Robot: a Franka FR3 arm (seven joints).
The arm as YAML. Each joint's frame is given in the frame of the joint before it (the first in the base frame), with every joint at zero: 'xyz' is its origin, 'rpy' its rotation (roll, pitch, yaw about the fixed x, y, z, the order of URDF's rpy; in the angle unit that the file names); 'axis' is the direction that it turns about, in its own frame. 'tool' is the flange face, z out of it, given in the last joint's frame.
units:
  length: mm
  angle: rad
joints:
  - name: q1
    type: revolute
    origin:
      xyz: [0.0, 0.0, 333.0]
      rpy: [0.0, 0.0, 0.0]
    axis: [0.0, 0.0, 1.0]
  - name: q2
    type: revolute
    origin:
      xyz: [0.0, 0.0, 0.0]
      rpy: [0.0, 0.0, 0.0]
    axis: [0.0, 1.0, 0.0]
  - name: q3
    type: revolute
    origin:
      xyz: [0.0, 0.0, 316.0]
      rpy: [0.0, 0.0, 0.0]
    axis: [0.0, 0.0, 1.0]
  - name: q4
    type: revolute
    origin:
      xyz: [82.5, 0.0, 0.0]
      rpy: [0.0, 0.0, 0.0]
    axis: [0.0, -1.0, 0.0]
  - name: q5
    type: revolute
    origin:
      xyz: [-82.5, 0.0, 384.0]
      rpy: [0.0, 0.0, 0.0]
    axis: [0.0, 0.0, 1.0]
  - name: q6
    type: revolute
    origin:
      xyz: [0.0, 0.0, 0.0]
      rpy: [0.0, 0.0, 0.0]
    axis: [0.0, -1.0, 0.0]
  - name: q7
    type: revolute
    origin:
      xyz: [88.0, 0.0, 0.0]
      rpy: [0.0, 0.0, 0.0]
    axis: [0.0, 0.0, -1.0]
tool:
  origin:
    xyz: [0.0, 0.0, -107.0]
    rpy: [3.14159, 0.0, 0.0]
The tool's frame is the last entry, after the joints.
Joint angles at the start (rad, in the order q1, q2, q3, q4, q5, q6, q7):
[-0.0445 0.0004 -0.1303 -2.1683 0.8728 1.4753 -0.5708]
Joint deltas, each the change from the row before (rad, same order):
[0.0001 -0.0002 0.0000 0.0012 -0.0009 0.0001 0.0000]
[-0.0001 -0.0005 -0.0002 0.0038 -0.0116 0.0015 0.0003]
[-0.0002 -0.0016 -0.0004 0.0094 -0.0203 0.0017 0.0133]
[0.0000 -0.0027 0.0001 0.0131 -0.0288 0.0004 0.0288]
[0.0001 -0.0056 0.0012 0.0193 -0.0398 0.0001 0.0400]
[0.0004 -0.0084 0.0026 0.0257 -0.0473 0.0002 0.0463]
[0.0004 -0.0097 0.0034 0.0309 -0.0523 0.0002 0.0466]
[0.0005 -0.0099 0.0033 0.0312 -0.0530 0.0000 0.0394]
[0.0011 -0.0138 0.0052 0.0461 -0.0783 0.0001 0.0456]
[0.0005 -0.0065 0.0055 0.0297 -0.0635 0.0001 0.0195]
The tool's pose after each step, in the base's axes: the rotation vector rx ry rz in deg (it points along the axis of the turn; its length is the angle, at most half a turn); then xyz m. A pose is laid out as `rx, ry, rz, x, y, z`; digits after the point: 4 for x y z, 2 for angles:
-119.08, -9.05, 19.08, 0.4773, 0.0051, 0.3969
-119.73, -9.38, 19.16, 0.4776, 0.0039, 0.3977
-121.02, -9.31, 19.57, 0.4788, 0.0017, 0.4006
-122.89, -8.68, 20.58, 0.4802, -0.0008, 0.4050
-125.54, -7.86, 21.76, 0.4821, -0.0038, 0.4125
-128.84, -7.00, 22.72, 0.4848, -0.0070, 0.4236
-132.57, -6.23, 23.24, 0.4881, -0.0105, 0.4375
-136.35, -5.73, 23.31, 0.4910, -0.0142, 0.4519
-141.90, -5.47, 22.73, 0.4949, -0.0196, 0.4736
-146.09, -6.01, 22.42, 0.4970, -0.0235, 0.4861

